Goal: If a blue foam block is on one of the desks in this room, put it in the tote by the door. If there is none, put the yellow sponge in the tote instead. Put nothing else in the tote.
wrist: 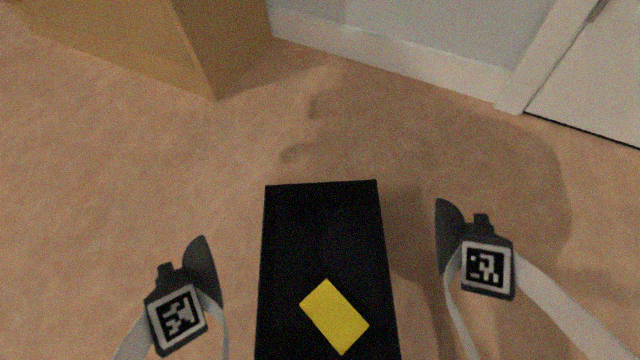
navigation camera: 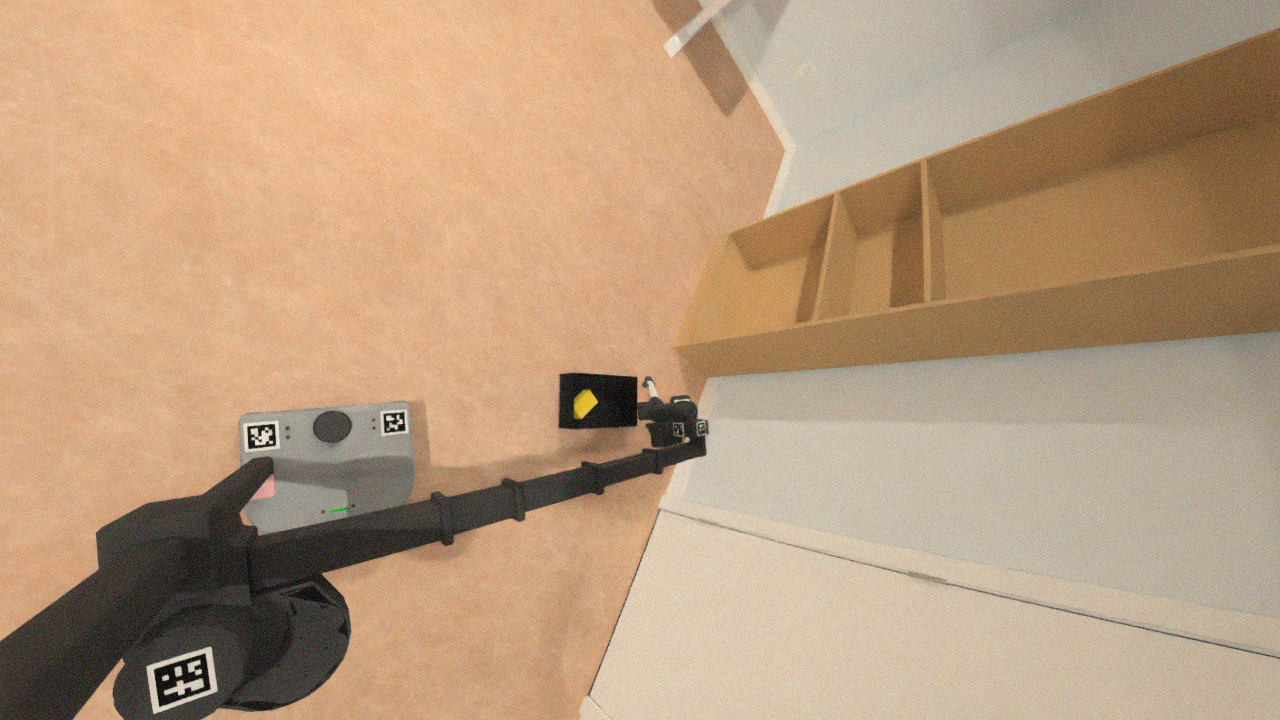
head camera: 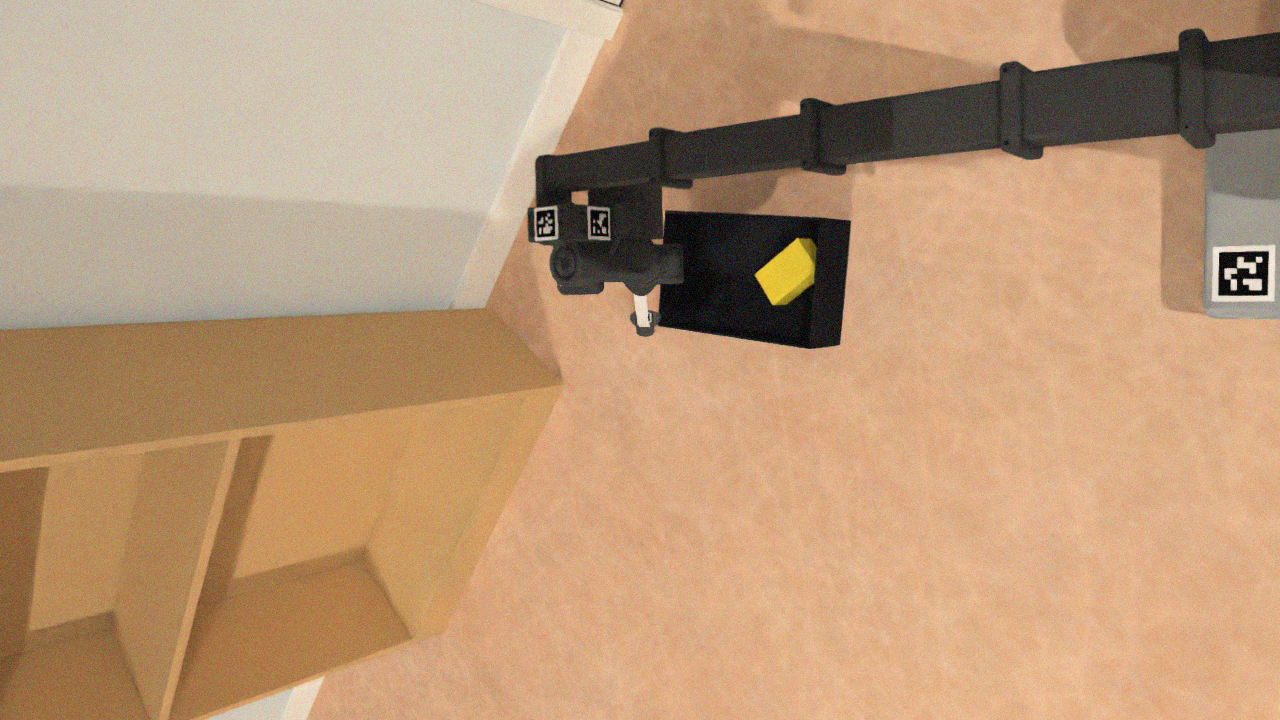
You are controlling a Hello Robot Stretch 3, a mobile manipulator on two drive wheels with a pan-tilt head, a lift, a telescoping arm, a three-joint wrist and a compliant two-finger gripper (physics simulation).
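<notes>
The black tote (head camera: 829, 286) (navigation camera: 617, 400) (wrist: 295, 230) stands on the floor. The yellow sponge (head camera: 787, 271) (navigation camera: 584, 403) (wrist: 334, 317) lies in it, towards the end nearer my base. My gripper (wrist: 324, 243) is open with its fingers wide apart and nothing between them. It hangs above the floor level, clear of the sponge. In the head view the wrist overlaps the tote's left end, and one fingertip (head camera: 644, 323) (navigation camera: 648, 382) shows beside that end. The other fingertip is hidden in the head and navigation views. No blue foam block or desk top shows.
A wooden shelf unit (head camera: 268, 380) (navigation camera: 895, 344) (wrist: 227, 45) stands against the wall near the tote. A white door panel (navigation camera: 805, 644) (wrist: 595, 95) is beside the wall. My grey base (head camera: 1239, 214) (navigation camera: 366, 456) is on the tote's other side. A white leg (navigation camera: 696, 33) shows farther off.
</notes>
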